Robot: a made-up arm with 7 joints. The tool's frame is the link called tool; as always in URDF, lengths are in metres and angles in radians.
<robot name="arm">
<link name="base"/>
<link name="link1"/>
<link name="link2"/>
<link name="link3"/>
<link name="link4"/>
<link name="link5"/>
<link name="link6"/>
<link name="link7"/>
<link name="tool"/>
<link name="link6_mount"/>
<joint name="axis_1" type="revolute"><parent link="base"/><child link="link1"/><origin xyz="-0.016 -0.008 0.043" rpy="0 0 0"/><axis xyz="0.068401 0.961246 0.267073"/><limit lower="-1.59" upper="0" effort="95" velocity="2.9"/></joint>
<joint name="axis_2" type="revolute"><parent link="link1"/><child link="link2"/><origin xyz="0.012 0.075 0.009" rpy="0 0 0"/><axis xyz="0.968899 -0.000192 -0.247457"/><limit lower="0.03" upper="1.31" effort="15" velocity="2.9"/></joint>
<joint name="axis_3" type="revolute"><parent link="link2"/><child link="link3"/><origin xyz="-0.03 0.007 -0.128" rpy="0 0 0"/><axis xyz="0.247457 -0.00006 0.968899"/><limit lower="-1.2" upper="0.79" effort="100" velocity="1.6"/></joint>
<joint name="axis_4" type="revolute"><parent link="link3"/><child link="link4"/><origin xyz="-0.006 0.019 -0.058" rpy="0 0 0"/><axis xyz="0.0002 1 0.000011"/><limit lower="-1.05" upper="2.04" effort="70" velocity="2.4"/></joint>
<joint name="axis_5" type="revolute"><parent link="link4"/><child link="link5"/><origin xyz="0.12 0.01 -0.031" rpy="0 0 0"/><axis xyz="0.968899 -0.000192 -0.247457"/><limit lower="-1.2" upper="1.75" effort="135" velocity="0.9"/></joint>
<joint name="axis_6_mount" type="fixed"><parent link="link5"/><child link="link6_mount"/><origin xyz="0.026 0.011 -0.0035" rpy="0 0 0"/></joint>
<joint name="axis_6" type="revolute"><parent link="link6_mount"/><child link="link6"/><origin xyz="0.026 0.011 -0.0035" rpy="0 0 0"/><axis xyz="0.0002 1 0.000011"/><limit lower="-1.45" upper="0.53" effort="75" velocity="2"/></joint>
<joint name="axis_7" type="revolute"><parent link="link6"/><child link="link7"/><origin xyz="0.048 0.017 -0.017" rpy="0 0 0"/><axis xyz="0.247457 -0.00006 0.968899"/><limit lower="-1.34" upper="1.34" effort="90" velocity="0.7"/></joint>
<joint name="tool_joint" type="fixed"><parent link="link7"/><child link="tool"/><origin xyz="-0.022 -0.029 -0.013" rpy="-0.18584 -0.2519 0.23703"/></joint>
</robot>
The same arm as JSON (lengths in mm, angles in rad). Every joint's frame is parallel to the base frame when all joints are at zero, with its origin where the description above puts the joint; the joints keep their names.
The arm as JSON. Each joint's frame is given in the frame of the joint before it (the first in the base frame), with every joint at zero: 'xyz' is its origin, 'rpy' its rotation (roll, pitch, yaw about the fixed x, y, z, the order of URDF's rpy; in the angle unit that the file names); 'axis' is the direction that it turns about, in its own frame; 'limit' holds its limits. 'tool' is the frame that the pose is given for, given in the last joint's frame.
{"units": {"length": "mm", "angle": "rad"}, "joints": [{"name": "axis_1", "type": "revolute", "origin": {"xyz": [-16.0, -8.0, 43.0], "rpy": [0.0, 0.0, 0.0]}, "axis": [0.068403, 0.961235, 0.26711], "limit": {"lower": -1.59, "upper": 0.0}}, {"name": "axis_2", "type": "revolute", "origin": {"xyz": [12.0, 75.0, 9.0], "rpy": [0.0, 0.0, 0.0]}, "axis": [0.968889, -0.0002, -0.247497], "limit": {"lower": 0.03, "upper": 1.31}}, {"name": "axis_3", "type": "revolute", "origin": {"xyz": [-30.0, 7.0, -128.0], "rpy": [0.0, 0.0, 0.0]}, "axis": [0.247497, -0.0001, 0.968889], "limit": {"lower": -1.2, "upper": 0.79}}, {"name": "axis_4", "type": "revolute", "origin": {"xyz": [-6.0, 19.0, -58.0], "rpy": [0.0, 0.0, 0.0]}, "axis": [0.0002, 1.0, 0.0], "limit": {"lower": -1.05, "upper": 2.04}}, {"name": "axis_5", "type": "revolute", "origin": {"xyz": [120.0, 10.0, -31.0], "rpy": [0.0, 0.0, 0.0]}, "axis": [0.968889, -0.0002, -0.247497], "limit": {"lower": -1.2, "upper": 1.75}}, {"name": "axis_6", "type": "revolute", "origin": {"xyz": [52.0, 22.0, -7.0], "rpy": [0.0, 0.0, 0.0]}, "axis": [0.0002, 1.0, 0.0], "limit": {"lower": -1.45, "upper": 0.53}}, {"name": "axis_7", "type": "revolute", "origin": {"xyz": [48.0, 17.0, -17.0], "rpy": [0.0, 0.0, 0.0]}, "axis": [0.247497, -0.0001, 0.968889], "limit": {"lower": -1.34, "upper": 1.34}}], "tool": {"origin": {"xyz": [-22.0, -29.0, -13.0], "rpy": [-0.1858, -0.2519, 0.237]}}}
